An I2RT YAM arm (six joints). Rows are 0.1 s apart.
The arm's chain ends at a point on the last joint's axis. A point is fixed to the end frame.
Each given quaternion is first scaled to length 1.
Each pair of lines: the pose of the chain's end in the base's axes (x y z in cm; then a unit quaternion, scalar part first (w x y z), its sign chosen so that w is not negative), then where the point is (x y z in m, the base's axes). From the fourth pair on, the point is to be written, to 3 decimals.
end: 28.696 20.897 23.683 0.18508 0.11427 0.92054 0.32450
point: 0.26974 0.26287 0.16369
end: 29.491 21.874 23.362 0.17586 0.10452 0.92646 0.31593
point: 0.27543 0.27068 0.15964
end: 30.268 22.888 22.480 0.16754 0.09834 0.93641 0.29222
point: 0.28118 0.27680 0.14870
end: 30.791 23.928 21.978 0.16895 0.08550 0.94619 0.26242
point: 0.286 0.282 0.141
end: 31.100 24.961 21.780 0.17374 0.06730 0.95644 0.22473
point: 0.289 0.285 0.135
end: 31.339 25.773 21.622 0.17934 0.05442 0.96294 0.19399
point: 0.292 0.287 0.131
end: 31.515 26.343 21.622 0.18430 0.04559 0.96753 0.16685
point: 0.294 0.288 0.130
